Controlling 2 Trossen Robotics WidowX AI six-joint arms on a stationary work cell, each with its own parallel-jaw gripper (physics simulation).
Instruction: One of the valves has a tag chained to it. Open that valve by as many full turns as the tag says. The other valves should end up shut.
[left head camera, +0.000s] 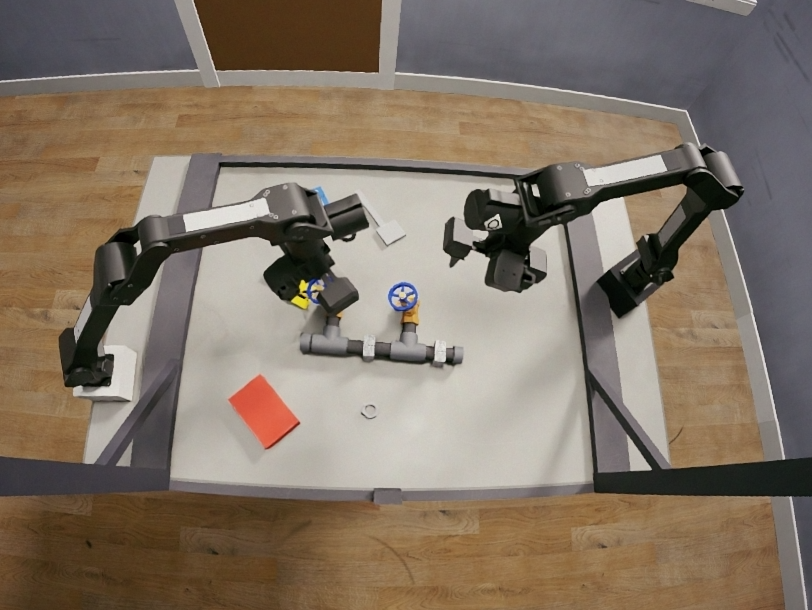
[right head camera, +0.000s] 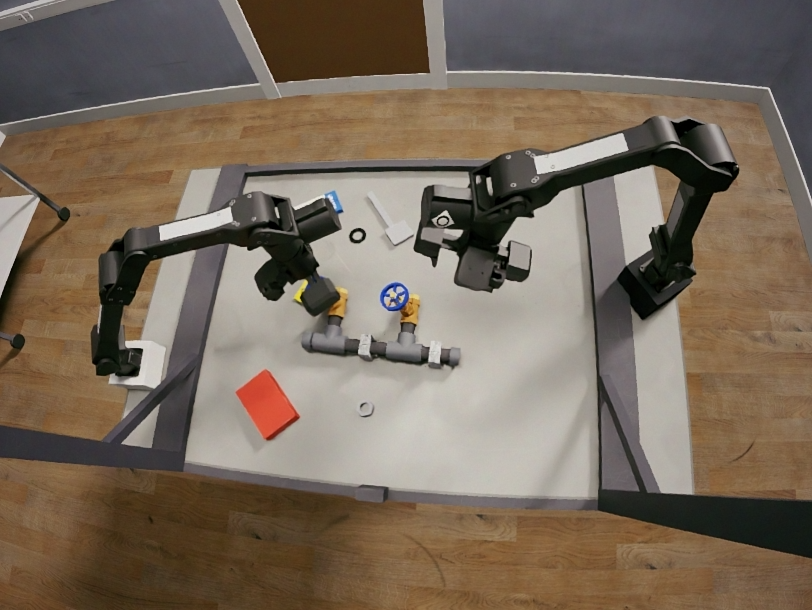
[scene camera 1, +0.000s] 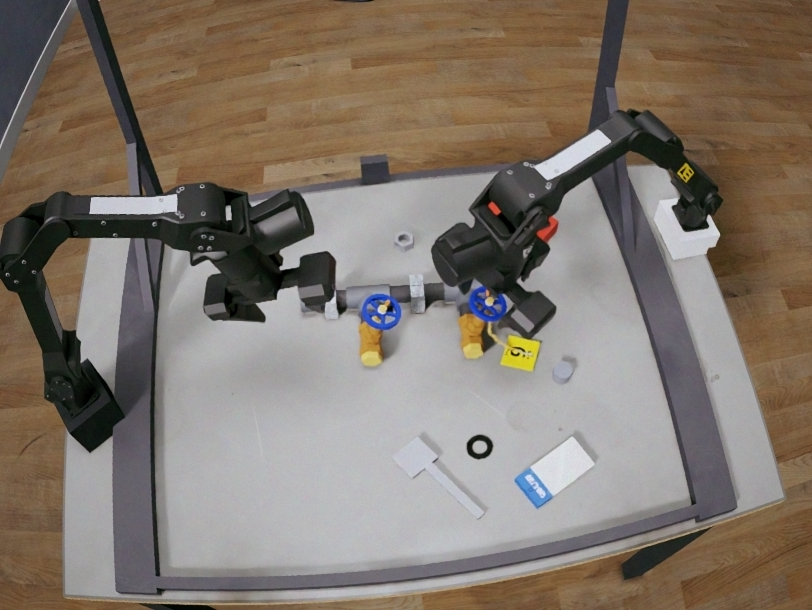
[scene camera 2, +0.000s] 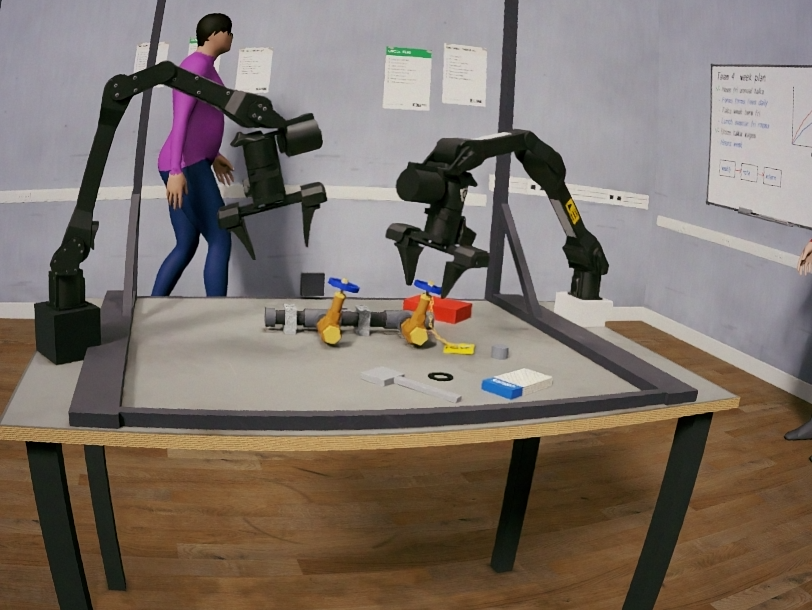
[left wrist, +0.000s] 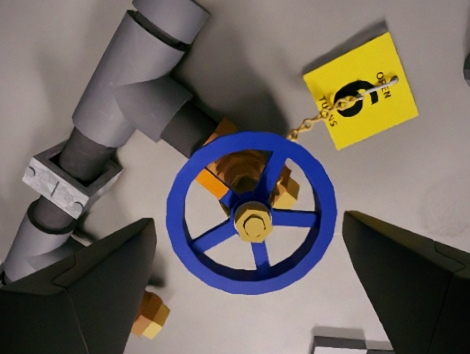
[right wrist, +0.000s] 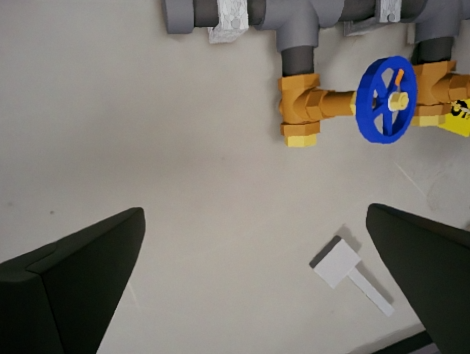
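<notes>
The tagged valve's blue handwheel stands on an orange body, with an orange mark on its upper-left spoke in the left wrist view. A chain runs from this valve to a yellow tag reading OPEN 6 TURNS, partly covered by the chain. My left gripper is open, its fingers on either side of that wheel with gaps at the rim. The other valve's blue handwheel has no tag. My right gripper is open and empty, high above the table.
Both valves branch from a grey pipe. A red box and a nut lie beyond it in scene camera 1. A mallet, black ring, blue-and-white box and grey cylinder lie nearer that camera.
</notes>
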